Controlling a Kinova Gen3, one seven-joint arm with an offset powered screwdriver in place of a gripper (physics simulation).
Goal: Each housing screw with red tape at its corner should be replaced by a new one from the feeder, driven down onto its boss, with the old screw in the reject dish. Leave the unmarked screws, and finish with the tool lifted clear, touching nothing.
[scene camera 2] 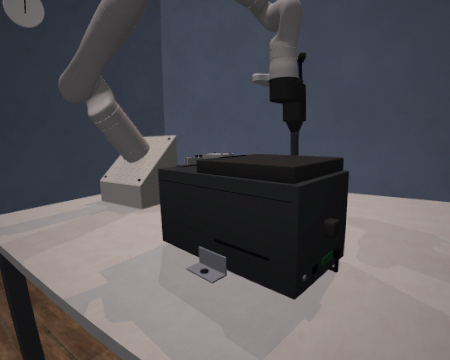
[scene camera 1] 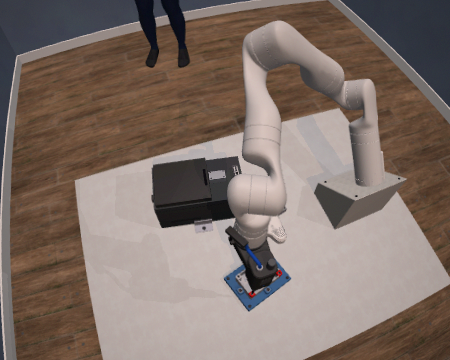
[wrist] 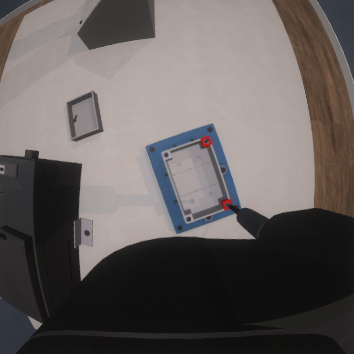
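Seen in the pictures: hand at its tool point: (scene camera 1: 252, 292) (wrist: 230, 206); arm's base at its link origin: (scene camera 2: 138, 152) (scene camera 1: 369, 181).
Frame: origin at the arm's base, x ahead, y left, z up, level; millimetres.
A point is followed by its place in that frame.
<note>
The light grey housing (wrist: 192, 216) {x 511, y 81, z -118 mm} lies on a blue plate (scene camera 1: 249, 304) {x 509, y 158, z -141 mm} (wrist: 179, 229) {x 537, y 56, z -138 mm}. Red tape marks two corners, the far one (scene camera 1: 279, 273) {x 393, y 117, z -96 mm} (wrist: 206, 141) {x 393, y 116, z -96 mm} and the near one (scene camera 1: 251, 295) {x 497, y 139, z -96 mm} (wrist: 226, 204) {x 494, y 136, z -97 mm}. The other two corners, such as this unmarked one (wrist: 166, 155) {x 406, y 52, z -96 mm}, show dark screw spots. My screwdriver tip (wrist: 230, 205) {x 491, y 136, z -74 mm} is at the near red corner in the wrist view; the feeder hides it in scene camera 2. Whether it touches or holds a screw cannot be told. The grey reject dish (wrist: 87, 115) {x 294, y -103, z -154 mm} holds a small dark screw (wrist: 75, 119) {x 297, y -131, z -150 mm}. The black feeder (scene camera 1: 182, 180) {x 554, y -244, z 10 mm} (scene camera 2: 230, 215) {x 528, y -319, z -62 mm} stands to one side.
A small metal bracket (scene camera 1: 203, 226) {x 534, y -145, z -152 mm} (scene camera 2: 212, 265) {x 491, y -312, z -149 mm} (wrist: 84, 233) {x 536, y -144, z -152 mm} is beside the feeder's side wall. The arm's slanted grey base (scene camera 1: 345, 205) {x 125, y 36, z -8 mm} (scene camera 2: 125, 192) {x 43, y -101, z -114 mm} (wrist: 120, 25) {x 122, y -10, z -100 mm} stands on the pale table (scene camera 1: 150, 320) {x 806, y 82, z -157 mm} (scene camera 2: 125, 300) {x 436, y -435, z -157 mm} (wrist: 260, 100) {x 308, y 256, z -157 mm}. A person's legs (scene camera 1: 175, 25) show beyond the table.
</note>
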